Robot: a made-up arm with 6 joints. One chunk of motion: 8 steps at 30 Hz.
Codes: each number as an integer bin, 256 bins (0 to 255) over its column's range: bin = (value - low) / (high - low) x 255, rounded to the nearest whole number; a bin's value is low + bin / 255 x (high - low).
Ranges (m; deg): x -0.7..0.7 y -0.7..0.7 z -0.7..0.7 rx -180..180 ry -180..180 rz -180..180
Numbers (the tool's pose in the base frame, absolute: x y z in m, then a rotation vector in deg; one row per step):
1: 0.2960 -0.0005 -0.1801 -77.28 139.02 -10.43
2: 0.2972 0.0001 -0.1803 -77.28 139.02 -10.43
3: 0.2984 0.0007 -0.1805 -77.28 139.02 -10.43
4: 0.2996 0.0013 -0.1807 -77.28 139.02 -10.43
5: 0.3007 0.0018 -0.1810 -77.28 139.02 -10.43
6: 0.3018 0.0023 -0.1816 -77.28 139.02 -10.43
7: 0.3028 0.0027 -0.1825 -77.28 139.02 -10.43
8: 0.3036 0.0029 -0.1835 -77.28 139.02 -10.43
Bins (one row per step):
1: 181 127 95 73 226 120
2: 182 128 95 73 226 120
3: 182 128 95 73 226 120
4: 182 128 95 73 226 120
5: 182 128 95 73 226 120
6: 182 128 94 73 226 120
7: 183 128 94 73 226 120
8: 183 128 94 73 226 120

